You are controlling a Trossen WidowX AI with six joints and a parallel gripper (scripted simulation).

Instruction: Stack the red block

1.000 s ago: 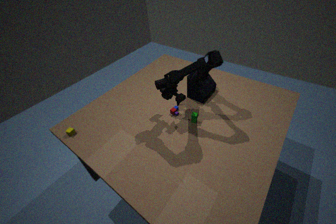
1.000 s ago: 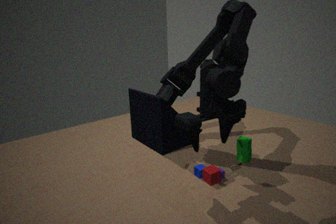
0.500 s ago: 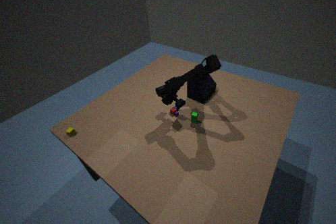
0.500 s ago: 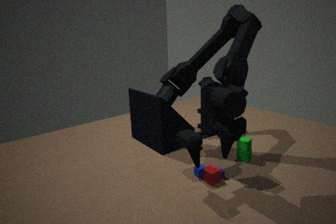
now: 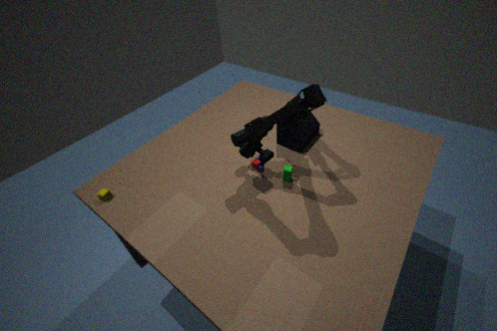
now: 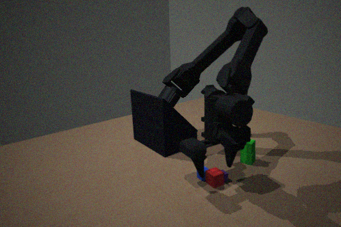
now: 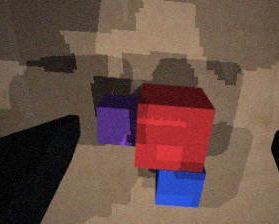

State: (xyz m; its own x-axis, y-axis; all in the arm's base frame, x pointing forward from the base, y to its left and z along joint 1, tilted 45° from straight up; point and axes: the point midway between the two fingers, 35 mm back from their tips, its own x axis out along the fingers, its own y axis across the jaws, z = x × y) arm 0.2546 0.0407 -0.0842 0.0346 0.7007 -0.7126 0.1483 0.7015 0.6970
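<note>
Now: the red block 1 cm behind my gripper tip and 2 cm below it. Round my gripper tip: blue block: 4 cm behind, 2 cm below; then yellow block: 52 cm ahead, 47 cm to the right, 2 cm below; then small purple block: 3 cm to the left, 3 cm below.
</note>
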